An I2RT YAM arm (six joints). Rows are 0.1 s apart.
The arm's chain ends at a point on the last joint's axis. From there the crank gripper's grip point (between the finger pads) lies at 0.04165 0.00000 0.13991 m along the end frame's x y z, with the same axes.
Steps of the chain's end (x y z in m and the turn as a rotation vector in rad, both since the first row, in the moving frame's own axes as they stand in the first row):
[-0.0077, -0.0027, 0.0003, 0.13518, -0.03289, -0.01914]
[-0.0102, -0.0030, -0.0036, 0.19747, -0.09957, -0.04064]
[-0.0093, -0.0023, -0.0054, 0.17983, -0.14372, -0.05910]
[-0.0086, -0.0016, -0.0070, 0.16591, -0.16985, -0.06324]
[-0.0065, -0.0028, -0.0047, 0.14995, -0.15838, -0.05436]
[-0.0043, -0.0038, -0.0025, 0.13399, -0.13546, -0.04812]
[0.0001, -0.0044, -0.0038, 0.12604, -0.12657, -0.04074]
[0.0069, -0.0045, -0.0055, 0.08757, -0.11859, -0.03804]
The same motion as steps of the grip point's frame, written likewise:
[-0.0125, -0.0224, 0.0003, 0.13518, -0.03289, -0.01914]
[-0.0248, -0.0322, -0.0031, 0.19747, -0.09957, -0.04064]
[-0.0305, -0.0296, -0.0034, 0.17983, -0.14372, -0.05910]
[-0.0335, -0.0270, -0.0041, 0.16591, -0.16985, -0.06324]
[-0.0296, -0.0257, -0.0016, 0.14995, -0.15838, -0.05436]
[-0.0240, -0.0243, 0.0004, 0.13399, -0.13546, -0.04812]
[-0.0182, -0.0236, -0.0009, 0.12604, -0.12657, -0.04074]
[-0.0102, -0.0182, -0.0022, 0.08757, -0.11859, -0.03804]

